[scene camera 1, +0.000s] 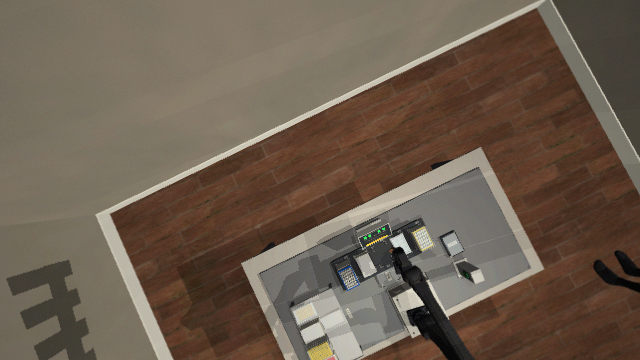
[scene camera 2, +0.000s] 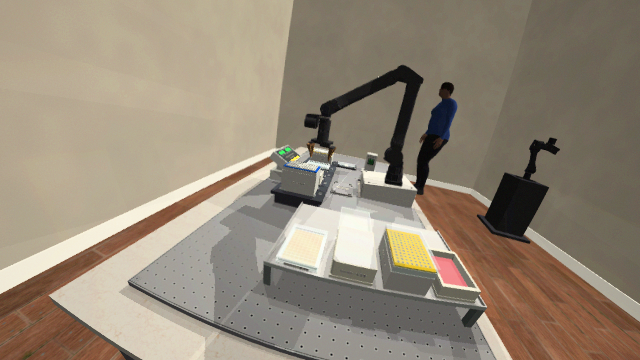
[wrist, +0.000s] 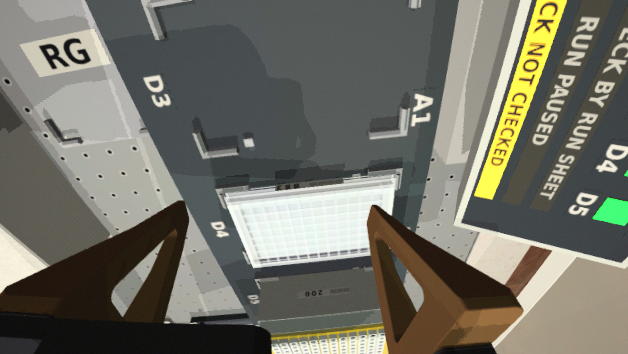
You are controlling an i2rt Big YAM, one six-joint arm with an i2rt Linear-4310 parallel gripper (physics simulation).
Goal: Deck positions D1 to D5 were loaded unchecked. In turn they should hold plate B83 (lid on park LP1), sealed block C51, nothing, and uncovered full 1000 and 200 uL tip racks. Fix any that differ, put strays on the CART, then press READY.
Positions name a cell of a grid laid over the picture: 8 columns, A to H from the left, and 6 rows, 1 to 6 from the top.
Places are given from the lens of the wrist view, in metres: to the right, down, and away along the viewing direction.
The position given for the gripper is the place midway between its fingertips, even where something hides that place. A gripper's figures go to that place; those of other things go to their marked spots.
gripper (wrist: D4): -0.02, 0.02, 0.14
well plate (wrist: E4): 0.01, 0.04, 0.22
grey perforated plate (wrist: B4): -0.19, 0.01, 0.26
pad marked RG (wrist: B2): -0.17, -0.06, 0.20
The marked spots on the grey perforated plate and the well plate are 0.20 m apart.
